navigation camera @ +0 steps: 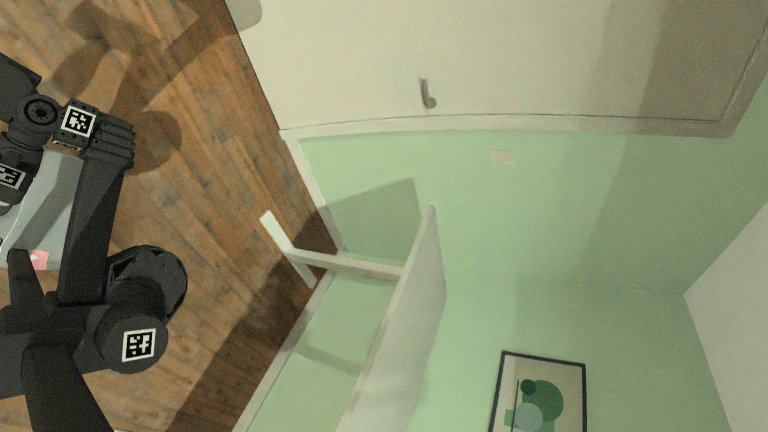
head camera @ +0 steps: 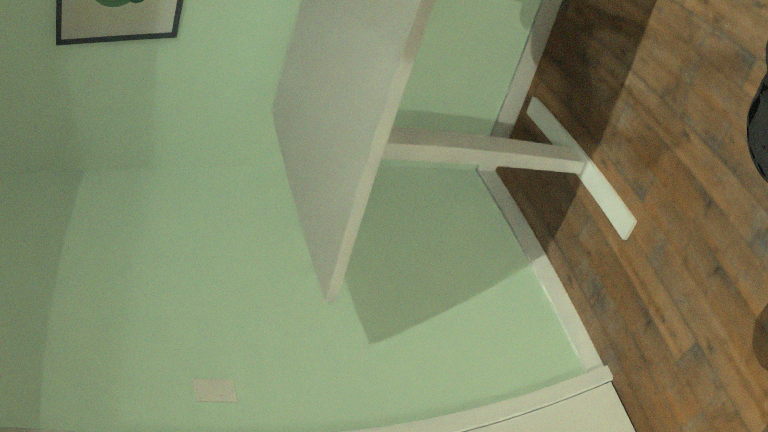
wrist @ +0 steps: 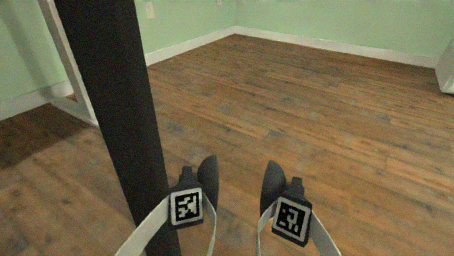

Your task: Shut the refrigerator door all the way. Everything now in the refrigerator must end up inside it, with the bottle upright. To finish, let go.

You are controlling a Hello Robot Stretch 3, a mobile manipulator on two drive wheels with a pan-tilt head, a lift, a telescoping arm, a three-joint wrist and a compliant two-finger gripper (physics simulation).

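Places are measured from the robot's base along level axes (x right, y ahead, z up), in metres.
Pixels of known places: gripper, between the fingertips: (wrist: pixel 241 175).
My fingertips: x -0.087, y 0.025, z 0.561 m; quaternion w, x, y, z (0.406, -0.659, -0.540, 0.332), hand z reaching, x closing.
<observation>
Behind a point stands the place of what it marks.
The refrigerator, its door and the bottle cannot be made out in the head or navigation view. In the wrist view the lower corner of a white thing (wrist: pixel 446 70) @(z 0.105, x -1.419, y 1.740 m) shows at the right edge, standing on the floor against the wall; too little shows to tell whether it is the refrigerator. My gripper (wrist: pixel 241 175) @(z 0.561, x -0.087, y 0.025 m) is open, with its two fingers apart and bare floor visible between them. It is well away from that white thing.
A pale table (head camera: pixel 332 118) @(z 0.951, x -0.092, y -1.108 m) (navigation camera: pixel 416 322) @(z 0.951, x -0.220, y -1.109 m) on a T-shaped leg stands by the green wall. A white room door (navigation camera: pixel 510 59) @(z 1.256, x 0.792, y -0.880 m) has a lever handle (navigation camera: pixel 425 94) @(z 0.922, x 0.689, y -0.931 m). A framed picture (head camera: pixel 117 38) @(z 1.543, x -0.414, y -1.588 m) (navigation camera: pixel 541 400) @(z 1.558, x -0.584, y -1.456 m) hangs on the wall. A dark post (wrist: pixel 115 100) crosses the wrist view.
</observation>
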